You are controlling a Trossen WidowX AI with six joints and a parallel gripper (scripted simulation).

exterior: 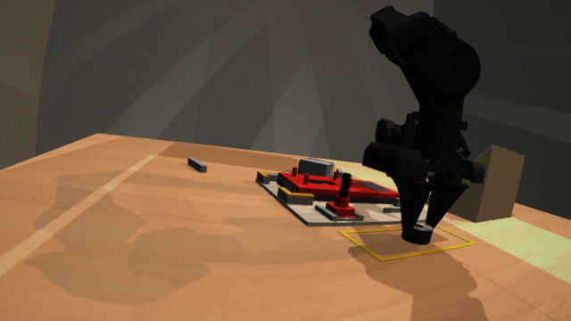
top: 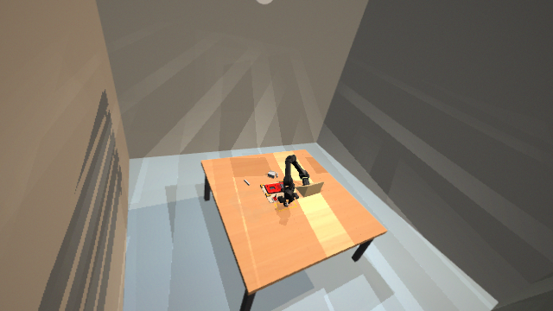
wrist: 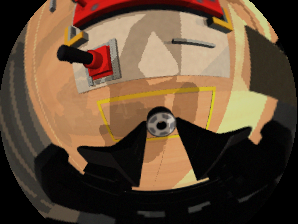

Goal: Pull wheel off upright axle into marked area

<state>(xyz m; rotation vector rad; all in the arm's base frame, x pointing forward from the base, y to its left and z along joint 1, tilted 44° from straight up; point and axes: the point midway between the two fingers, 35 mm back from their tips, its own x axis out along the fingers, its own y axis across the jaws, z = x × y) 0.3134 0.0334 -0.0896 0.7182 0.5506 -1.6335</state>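
Now: gripper tip right at the wheel. The rest, counted from my gripper tip: upright axle: 10 cm to the right, 5 cm ahead, 3 cm above; then grey box: 39 cm to the right, 12 cm behind, 1 cm above; then small bar: 39 cm to the right, 17 cm ahead.
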